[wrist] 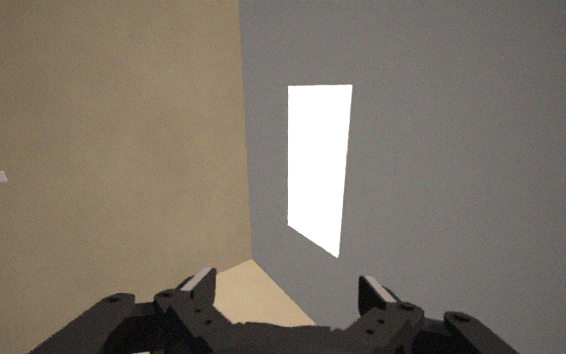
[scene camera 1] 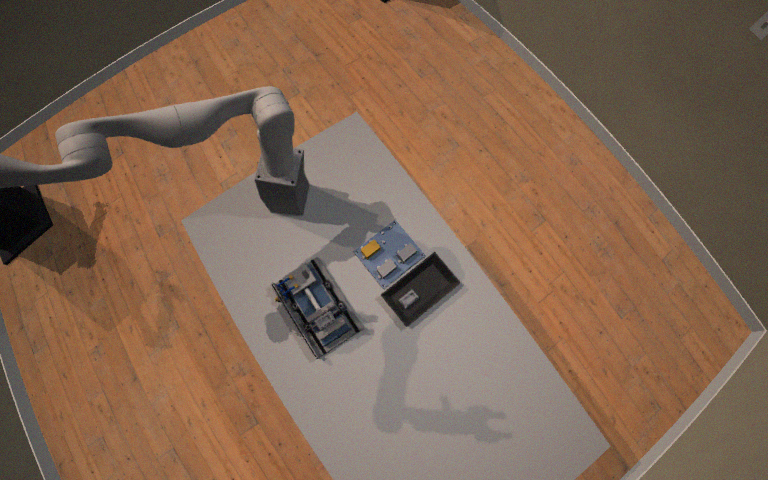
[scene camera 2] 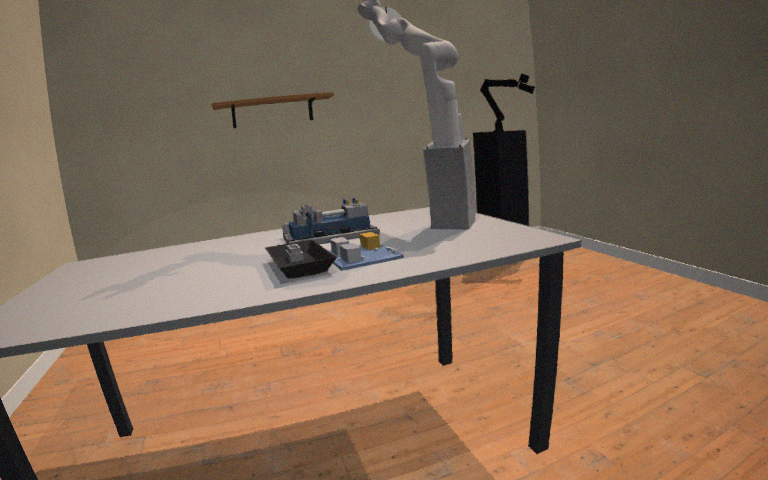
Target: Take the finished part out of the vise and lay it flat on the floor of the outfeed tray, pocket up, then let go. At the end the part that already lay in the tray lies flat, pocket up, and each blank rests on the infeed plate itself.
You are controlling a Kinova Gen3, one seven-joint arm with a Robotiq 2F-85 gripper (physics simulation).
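Where they show: gripper, fingertip midpoint: (wrist: 286, 288); arm's base at its link origin: (scene camera 1: 279, 164) (scene camera 2: 447, 143).
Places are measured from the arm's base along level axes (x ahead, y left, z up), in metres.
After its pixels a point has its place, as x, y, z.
The vise (scene camera 1: 310, 299) @(0.354, -0.184, -0.194) (scene camera 2: 330, 226) @(0.384, -0.126, -0.235), blue and grey, stands on the table. A grey part (scene camera 1: 324, 320) @(0.440, -0.189, -0.179) shows between its jaws; its details are too small to tell. The dark outfeed tray (scene camera 1: 433, 283) @(0.567, 0.176, -0.268) (scene camera 2: 308, 268) @(0.556, 0.234, -0.255) holds a grey part (scene camera 1: 408, 298) @(0.551, 0.072, -0.247) (scene camera 2: 293, 252) @(0.560, 0.098, -0.243) near one end, seemingly flat with its pocket up. Two grey blanks (scene camera 1: 386, 268) @(0.426, 0.080, -0.235) (scene camera 1: 406, 252) @(0.427, 0.169, -0.235) (scene camera 2: 350, 252) @(0.437, 0.202, -0.244) and a yellow block (scene camera 1: 370, 249) @(0.339, 0.080, -0.235) (scene camera 2: 369, 240) @(0.348, 0.113, -0.245) sit on the blue infeed plate (scene camera 1: 391, 247) @(0.373, 0.148, -0.272) (scene camera 2: 376, 256) @(0.363, 0.190, -0.271). My gripper (wrist: 286, 288) @(0.104, -0.370, 0.827) is open and empty, pointing at the walls, far from these objects.
The infeed plate stands close beside the tray on the grey table (scene camera 1: 481, 362) @(0.881, 0.123, -0.279) (scene camera 2: 169, 288) @(0.896, 0.085, -0.280). The arm's pedestal (scene camera 1: 284, 191) @(0.057, -0.036, -0.060) (scene camera 2: 450, 186) @(0.022, 0.036, -0.138) rises at one end of the table. A wooden shelf (scene camera 2: 271, 100) hangs on the wall. A black cabinet (scene camera 2: 501, 175) with a small black arm stands behind the pedestal.
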